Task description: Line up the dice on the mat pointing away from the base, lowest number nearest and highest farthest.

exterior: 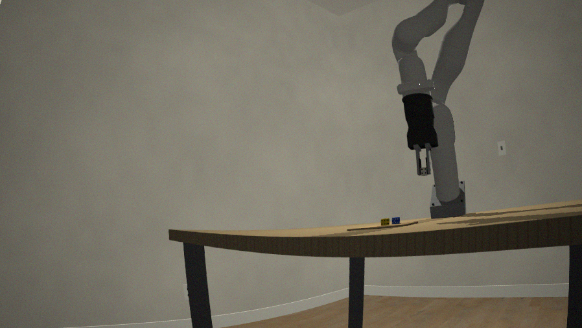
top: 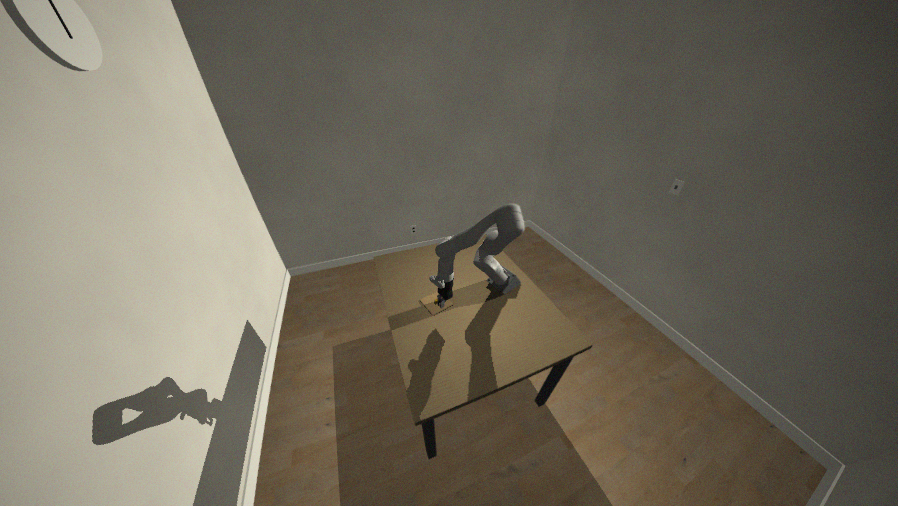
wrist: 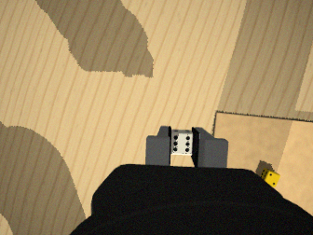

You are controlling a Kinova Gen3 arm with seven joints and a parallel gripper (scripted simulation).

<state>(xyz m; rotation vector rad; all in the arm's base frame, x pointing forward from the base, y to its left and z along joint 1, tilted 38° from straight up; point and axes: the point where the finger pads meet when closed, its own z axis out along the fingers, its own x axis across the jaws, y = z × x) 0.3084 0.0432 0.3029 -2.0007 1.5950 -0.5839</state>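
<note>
Right now my hand is 12 cm to the left of the yellow die, 11 cm above it and 2 cm past it. The rest, counted from my hand: white die 1 cm below; then blue die 12 cm to the right, 11 cm below, 7 cm behind; then tan mat 12 cm to the right, 12 cm below, 2 cm behind.
</note>
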